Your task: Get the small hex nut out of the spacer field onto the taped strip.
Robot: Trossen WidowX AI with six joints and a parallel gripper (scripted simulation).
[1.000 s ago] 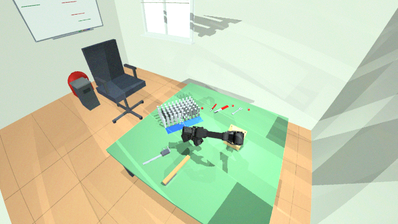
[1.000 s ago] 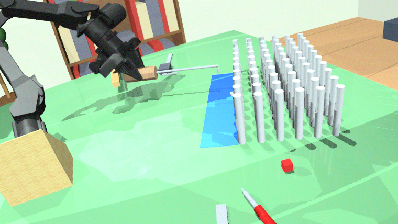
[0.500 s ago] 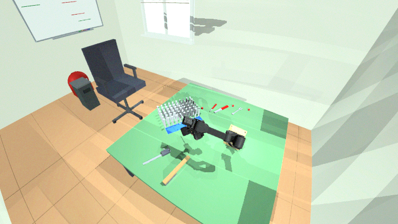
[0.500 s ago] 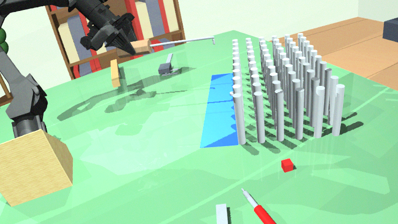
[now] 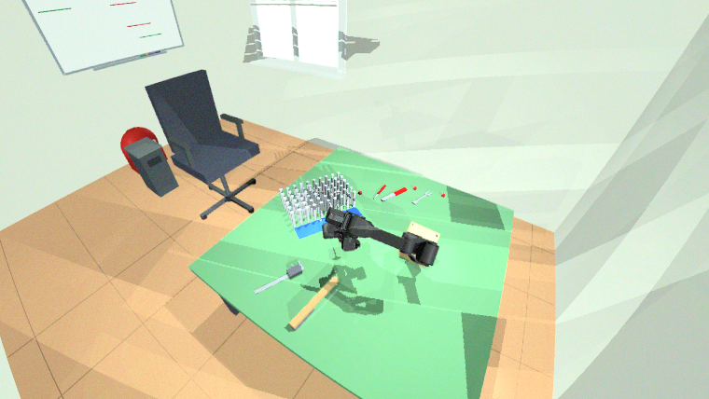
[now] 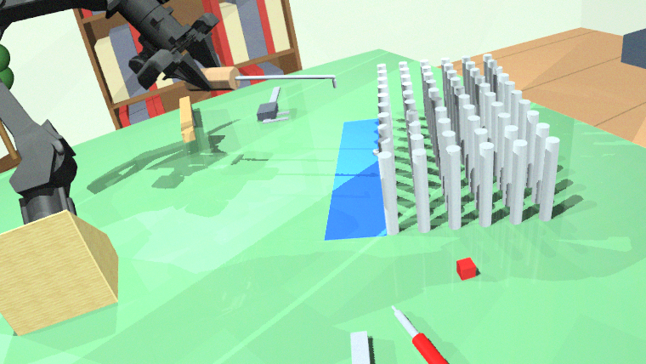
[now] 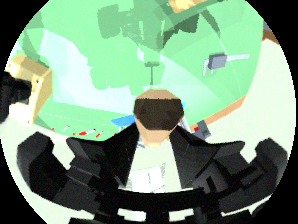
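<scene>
My gripper tip is 80 mm to the left of the hook tool and 60 mm short of it. Round my gripper tip: red-handled screwdriver 500 mm to the right, 150 mm below, 10 mm behind; then blue taped strip 170 mm to the right, 160 mm below, 150 mm ahead; then small hex nut 190 mm ahead, 160 mm to the right, 150 mm below.
</scene>
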